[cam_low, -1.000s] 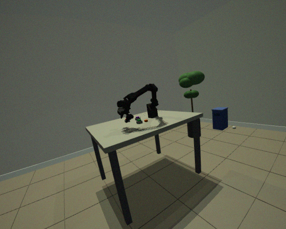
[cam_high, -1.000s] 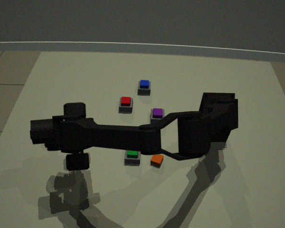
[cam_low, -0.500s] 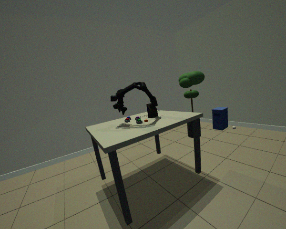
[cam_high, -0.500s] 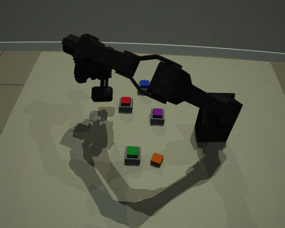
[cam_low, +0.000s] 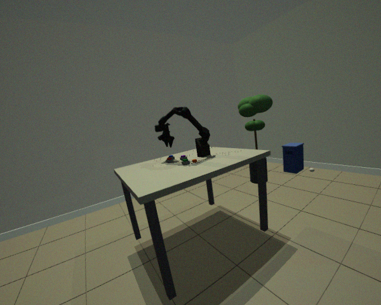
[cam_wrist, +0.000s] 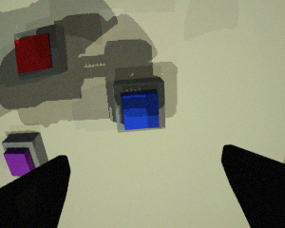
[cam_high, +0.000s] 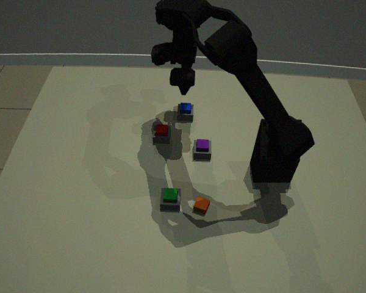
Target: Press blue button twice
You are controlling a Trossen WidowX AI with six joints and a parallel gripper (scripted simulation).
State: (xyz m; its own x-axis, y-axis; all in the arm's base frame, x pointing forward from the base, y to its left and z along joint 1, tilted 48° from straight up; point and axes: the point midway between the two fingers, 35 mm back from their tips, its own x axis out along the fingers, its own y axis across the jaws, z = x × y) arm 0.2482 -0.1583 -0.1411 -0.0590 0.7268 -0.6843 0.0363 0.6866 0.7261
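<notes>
Right now the blue button is 9 cm below my gripper tip. The rest, counted from my gripper tip: red button 6 cm ahead, 9 cm to the left, 9 cm below; then green button 2 cm ahead, 31 cm to the left, 9 cm below; then purple button 6 cm behind, 15 cm to the left, 9 cm below.
</notes>
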